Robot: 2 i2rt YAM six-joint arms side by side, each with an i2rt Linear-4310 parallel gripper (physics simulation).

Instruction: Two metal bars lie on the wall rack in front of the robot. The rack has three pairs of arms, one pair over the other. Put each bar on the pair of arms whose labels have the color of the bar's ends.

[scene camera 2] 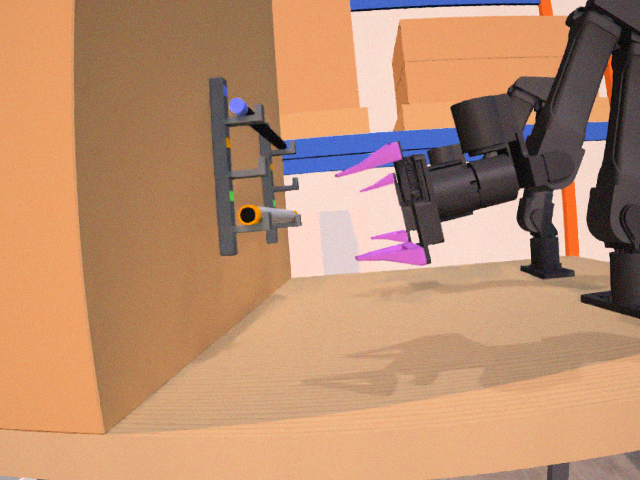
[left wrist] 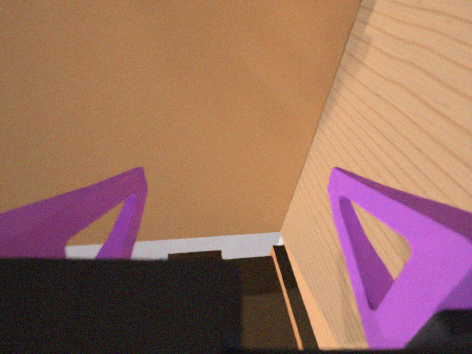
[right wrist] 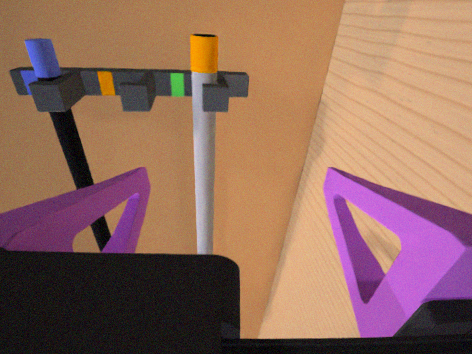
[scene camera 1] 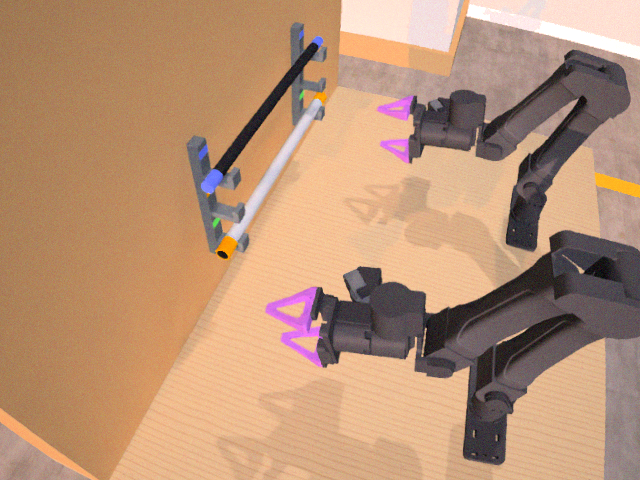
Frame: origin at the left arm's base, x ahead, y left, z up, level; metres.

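Where they show: left gripper, fingertip midpoint: (scene camera 2: 345, 217) (left wrist: 237, 177) (scene camera 1: 274, 323); right gripper, fingertip midpoint: (scene camera 2: 365, 215) (right wrist: 236, 177) (scene camera 1: 378, 126); left arm's base, link origin: (scene camera 2: 633, 307) (scene camera 1: 486, 407); right arm's base, link origin: (scene camera 2: 545, 273) (scene camera 1: 523, 218).
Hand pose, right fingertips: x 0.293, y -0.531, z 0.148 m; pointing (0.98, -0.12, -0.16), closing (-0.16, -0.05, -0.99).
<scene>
Things, the pixels of their top centre, and the offset from my right fingertips. Level surfaces: height alone.
- grey rack, top centre: (scene camera 2: 235, 76) (scene camera 1: 211, 144) 0.208 m ahead, 0.390 m left, 0.207 m up
- black bar, top centre: (right wrist: 94, 233) (scene camera 2: 265, 125) (scene camera 1: 273, 94) 0.180 m ahead, 0.185 m left, 0.168 m up
- white bar, top centre: (right wrist: 196, 230) (scene camera 2: 274, 208) (scene camera 1: 279, 156) 0.174 m ahead, 0.183 m left, 0.023 m up
- wooden table, surface height: 0.148 m down
The grey rack (scene camera 1: 196, 155) (scene camera 2: 221, 165) (right wrist: 162, 82) has blue labels at the top pair, orange at the middle, green at the bottom. The black bar (scene camera 1: 263, 111) (scene camera 2: 268, 133) (right wrist: 75, 150) with blue ends lies on the top pair. The white bar (scene camera 1: 273, 170) (scene camera 2: 279, 214) (right wrist: 204, 150) with orange ends lies on the bottom pair. The middle pair holds no bar. My left gripper (scene camera 1: 275, 324) (scene camera 2: 346, 217) (left wrist: 237, 177) is open and empty, away from the wall and rack. My right gripper (scene camera 1: 380, 127) (scene camera 2: 366, 214) (right wrist: 236, 177) is open and empty, apart from the bars. The left wrist view shows no bar.
The brown wall (scene camera 1: 103, 180) (scene camera 2: 170, 206) (left wrist: 175, 100) carries the rack and stands on the wooden table (scene camera 1: 320, 232) (scene camera 2: 361, 320) (left wrist: 420, 100) (right wrist: 415, 110). Large cardboard boxes (scene camera 2: 480, 41) stand on a blue-beamed shelf in the background.
</scene>
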